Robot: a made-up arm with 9 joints. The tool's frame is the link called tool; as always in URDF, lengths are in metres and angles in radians. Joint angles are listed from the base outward.
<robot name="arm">
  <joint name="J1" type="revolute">
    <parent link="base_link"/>
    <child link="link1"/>
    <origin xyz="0 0 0.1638" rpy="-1.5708 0 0"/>
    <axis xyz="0 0 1"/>
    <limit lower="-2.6" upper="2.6"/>
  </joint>
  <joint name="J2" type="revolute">
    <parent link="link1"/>
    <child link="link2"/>
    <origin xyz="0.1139 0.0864 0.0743"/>
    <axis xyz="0 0 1"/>
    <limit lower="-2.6" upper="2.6"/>
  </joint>
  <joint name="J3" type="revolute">
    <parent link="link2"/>
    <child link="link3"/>
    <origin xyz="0.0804 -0.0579 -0.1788" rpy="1.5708 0 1.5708"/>
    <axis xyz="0 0 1"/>
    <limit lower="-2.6" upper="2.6"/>
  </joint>
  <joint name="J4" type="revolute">
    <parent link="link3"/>
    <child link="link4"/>
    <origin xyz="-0.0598 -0.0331 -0.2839" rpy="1.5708 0 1.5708"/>
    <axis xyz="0 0 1"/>
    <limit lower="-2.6" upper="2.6"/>
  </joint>
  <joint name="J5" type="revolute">
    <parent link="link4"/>
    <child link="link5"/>
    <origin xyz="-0.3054 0.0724 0.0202" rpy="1.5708 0 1.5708"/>
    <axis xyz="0 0 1"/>
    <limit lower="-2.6" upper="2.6"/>
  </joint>
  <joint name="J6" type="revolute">
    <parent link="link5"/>
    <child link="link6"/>
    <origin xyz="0.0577 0.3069 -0.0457" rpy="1.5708 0 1.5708"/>
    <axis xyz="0 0 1"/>
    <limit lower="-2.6" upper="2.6"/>
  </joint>
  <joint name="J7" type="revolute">
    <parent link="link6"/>
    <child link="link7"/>
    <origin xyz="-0.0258 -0.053 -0.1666" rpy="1.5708 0 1.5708"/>
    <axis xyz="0 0 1"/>
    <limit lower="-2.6" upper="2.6"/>
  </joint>
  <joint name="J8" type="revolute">
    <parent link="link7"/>
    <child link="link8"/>
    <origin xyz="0.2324 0.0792 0.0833" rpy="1.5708 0 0"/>
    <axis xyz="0 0 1"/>
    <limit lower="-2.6" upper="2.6"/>
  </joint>
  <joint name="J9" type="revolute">
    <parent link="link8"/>
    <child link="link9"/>
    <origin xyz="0.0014 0.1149 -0.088" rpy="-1.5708 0 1.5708"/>
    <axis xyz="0 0 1"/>
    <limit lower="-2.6" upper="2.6"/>
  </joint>
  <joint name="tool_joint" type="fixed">
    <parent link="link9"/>
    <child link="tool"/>
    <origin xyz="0.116 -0.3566 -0.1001" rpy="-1.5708 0 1.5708"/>
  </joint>
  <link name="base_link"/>
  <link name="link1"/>
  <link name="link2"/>
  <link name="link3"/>
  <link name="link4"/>
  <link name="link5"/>
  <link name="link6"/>
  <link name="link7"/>
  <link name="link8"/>
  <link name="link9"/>
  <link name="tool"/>
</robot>
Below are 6 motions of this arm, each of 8 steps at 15 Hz.
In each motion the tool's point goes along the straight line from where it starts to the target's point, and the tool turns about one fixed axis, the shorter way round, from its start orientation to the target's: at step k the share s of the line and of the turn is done. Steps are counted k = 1, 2, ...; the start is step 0. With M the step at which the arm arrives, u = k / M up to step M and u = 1 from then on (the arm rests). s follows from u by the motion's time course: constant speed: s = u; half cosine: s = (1 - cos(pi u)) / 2; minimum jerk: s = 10 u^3 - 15 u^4 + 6 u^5.
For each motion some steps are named. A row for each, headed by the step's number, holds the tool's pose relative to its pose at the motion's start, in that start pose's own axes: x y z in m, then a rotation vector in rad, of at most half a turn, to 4 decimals.
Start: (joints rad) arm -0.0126 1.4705 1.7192 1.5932 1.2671 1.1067 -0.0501 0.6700 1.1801
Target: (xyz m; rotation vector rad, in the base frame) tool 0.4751 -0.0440 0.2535 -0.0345 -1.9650 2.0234
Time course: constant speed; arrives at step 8
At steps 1, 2, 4, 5, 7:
1: 0.0139 0.0045 0.0068 -0.0155 0.0044 0.0123
2: 0.0278 0.0091 0.0136 -0.0309 0.0087 0.0245
4: 0.0557 0.0182 0.0271 -0.0619 0.0175 0.0490
5: 0.0696 0.0227 0.0339 -0.0773 0.0218 0.0613
7: 0.0974 0.0318 0.0475 -0.1082 0.0306 0.0858

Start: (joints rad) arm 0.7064 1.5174 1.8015 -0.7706 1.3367 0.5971 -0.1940 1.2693 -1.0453
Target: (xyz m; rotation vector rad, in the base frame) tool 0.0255 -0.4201 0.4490 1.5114 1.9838 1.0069
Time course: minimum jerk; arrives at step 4
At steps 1, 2, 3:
1: -0.0064 -0.0018 -0.0095 -0.0082 -0.0180 -0.0116
2: -0.0311 -0.0085 -0.0460 -0.0398 -0.0867 -0.0559
3: -0.0558 -0.0153 -0.0824 -0.0714 -0.1555 -0.1001

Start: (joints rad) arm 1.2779 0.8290 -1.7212 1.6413 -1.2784 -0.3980 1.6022 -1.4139 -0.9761
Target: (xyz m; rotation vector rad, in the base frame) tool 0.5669 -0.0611 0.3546 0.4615 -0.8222 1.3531
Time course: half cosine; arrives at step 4
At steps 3, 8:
3: 0.0564 -0.0003 0.0831 -0.0901 -0.2535 0.1893
8: 0.0661 -0.0003 0.0974 -0.1056 -0.2970 0.2218

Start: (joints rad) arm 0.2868 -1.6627 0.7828 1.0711 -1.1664 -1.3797 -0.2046 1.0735 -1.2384
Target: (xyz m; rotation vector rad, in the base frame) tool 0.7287 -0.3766 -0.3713 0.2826 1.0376 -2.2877
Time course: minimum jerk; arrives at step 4
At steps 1, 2, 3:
1: 0.0131 0.0009 0.0038 0.0093 -0.0097 -0.0187
2: 0.0633 0.0044 0.0183 0.0450 -0.0467 -0.0906
3: 0.1135 0.0078 0.0328 0.0807 -0.0838 -0.1624

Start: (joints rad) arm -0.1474 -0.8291 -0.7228 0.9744 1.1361 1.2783 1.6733 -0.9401 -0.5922
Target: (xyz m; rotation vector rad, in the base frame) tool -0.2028 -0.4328 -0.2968 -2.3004 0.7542 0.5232
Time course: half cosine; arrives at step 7
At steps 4, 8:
4: -0.0161 0.0173 0.0096 0.2545 0.2867 0.0584
8: -0.0264 0.0282 0.0157 0.4163 0.4691 0.0955

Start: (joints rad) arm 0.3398 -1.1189 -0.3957 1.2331 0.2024 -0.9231 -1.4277 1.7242 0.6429
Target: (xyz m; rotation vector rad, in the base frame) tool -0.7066 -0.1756 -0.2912 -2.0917 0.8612 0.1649
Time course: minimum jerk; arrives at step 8
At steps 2, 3, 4, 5, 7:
2: -0.0229 -0.0197 0.0397 0.0093 0.0902 0.0480
3: -0.0609 -0.0523 0.1056 0.0248 0.2399 0.1277
4: -0.1106 -0.0951 0.1918 0.0450 0.4359 0.2321
5: -0.1603 -0.1378 0.2781 0.0653 0.6318 0.3364
7: -0.2176 -0.1871 0.3775 0.0886 0.8577 0.4567

